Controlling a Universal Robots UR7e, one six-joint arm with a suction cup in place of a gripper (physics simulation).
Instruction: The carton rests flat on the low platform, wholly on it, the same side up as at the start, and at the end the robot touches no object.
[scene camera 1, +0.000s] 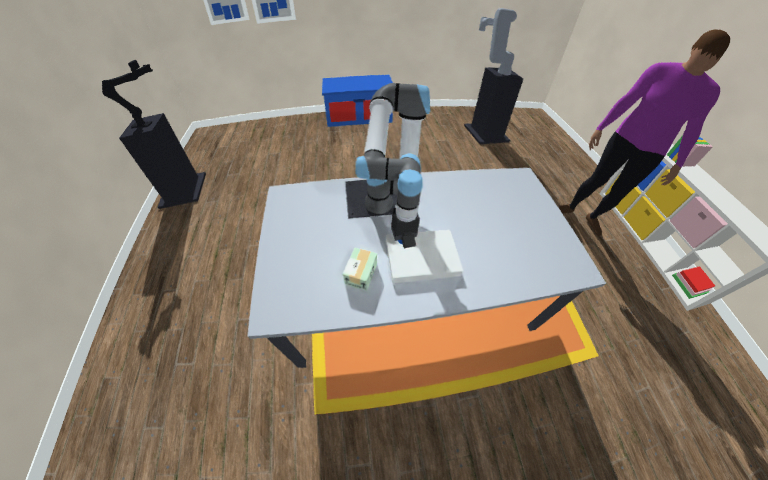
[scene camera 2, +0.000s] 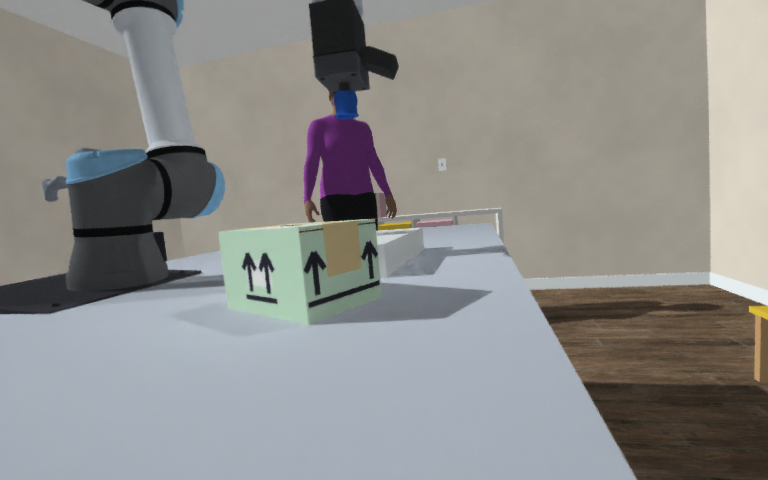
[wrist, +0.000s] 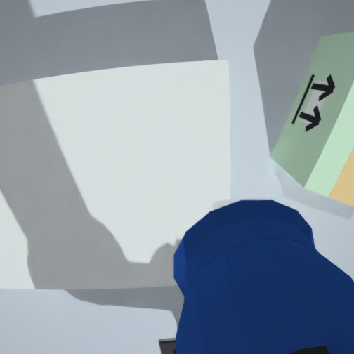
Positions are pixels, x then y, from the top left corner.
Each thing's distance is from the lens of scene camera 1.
pale green carton (scene camera 1: 358, 273): 119 cm
low white platform (scene camera 1: 435, 256): 131 cm
